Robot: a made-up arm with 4 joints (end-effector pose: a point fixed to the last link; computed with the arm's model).
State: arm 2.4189 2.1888 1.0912 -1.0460
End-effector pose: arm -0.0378 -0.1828 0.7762 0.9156 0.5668 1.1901
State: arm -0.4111 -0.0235 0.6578 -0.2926
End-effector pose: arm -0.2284 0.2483 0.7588 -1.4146 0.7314 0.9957
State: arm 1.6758 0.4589 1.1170 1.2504
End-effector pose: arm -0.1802 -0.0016 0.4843 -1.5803 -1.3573 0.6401
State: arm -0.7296 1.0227 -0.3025 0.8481
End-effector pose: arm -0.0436 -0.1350 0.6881 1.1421 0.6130 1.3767
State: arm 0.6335 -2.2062 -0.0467 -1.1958
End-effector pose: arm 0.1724 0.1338 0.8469 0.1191 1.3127 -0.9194
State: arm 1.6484 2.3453 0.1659 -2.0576
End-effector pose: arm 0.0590 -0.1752 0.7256 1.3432 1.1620 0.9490
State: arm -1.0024 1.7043 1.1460 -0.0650
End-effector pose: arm -0.1070 -0.1765 0.7229 -0.7036 -0.9171 2.1748
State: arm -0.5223 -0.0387 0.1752 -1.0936
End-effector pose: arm -0.2201 0.2870 0.7266 -1.6845 1.0201 1.0041
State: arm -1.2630 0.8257 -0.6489 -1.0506
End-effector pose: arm -0.0189 0.0440 0.8586 -0.1127 0.9699 1.9449
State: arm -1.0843 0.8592 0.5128 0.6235
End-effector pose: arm -0.0263 -0.0585 0.8081 0.3896 0.6255 1.7684
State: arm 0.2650 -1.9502 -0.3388 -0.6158
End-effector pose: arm 0.1055 0.2236 0.8148 -0.0121 0.7294 -1.1112
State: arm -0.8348 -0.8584 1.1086 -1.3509
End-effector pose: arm -0.2102 0.3183 0.5619 1.9698 -1.6128 -0.8938
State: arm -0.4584 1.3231 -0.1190 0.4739
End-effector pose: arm -0.0202 -0.1212 0.7369 0.4203 0.2524 2.0161
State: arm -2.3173 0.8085 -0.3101 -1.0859
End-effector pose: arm 0.1332 0.0640 0.7598 0.6456 1.3676 2.2622
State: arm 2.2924 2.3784 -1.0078 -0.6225
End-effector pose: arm -0.2770 -0.0560 0.6615 3.0075 0.1577 -0.7946
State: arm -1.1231 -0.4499 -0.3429 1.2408
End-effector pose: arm -0.1669 0.0926 0.8187 0.7484 0.5345 -0.2610
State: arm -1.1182 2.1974 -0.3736 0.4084
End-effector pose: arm 0.0967 -0.0602 0.5170 1.6688 0.3492 2.4394
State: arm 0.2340 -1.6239 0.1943 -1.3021
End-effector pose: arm 0.1744 0.2874 0.6652 -0.7922 1.7619 -0.5567
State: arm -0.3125 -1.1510 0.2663 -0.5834
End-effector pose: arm 0.0390 0.3502 0.6667 -1.0076 1.4343 -0.1333
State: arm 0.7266 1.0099 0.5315 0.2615
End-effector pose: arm -0.2582 -0.0565 0.6244 -1.5952 -0.7411 1.3070
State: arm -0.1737 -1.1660 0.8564 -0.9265
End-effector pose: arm 0.0117 0.3633 0.5497 -1.6548 1.9215 0.0253
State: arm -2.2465 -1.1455 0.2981 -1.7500
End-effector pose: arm -0.2299 0.3483 0.6358 0.6851 -1.2482 -1.2191
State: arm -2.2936 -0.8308 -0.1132 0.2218
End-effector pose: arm 0.0765 0.2478 0.6308 -0.2348 2.4862 0.2156
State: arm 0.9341 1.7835 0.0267 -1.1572
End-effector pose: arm -0.1484 -0.1611 0.5627 2.6908 1.3472 -0.6827
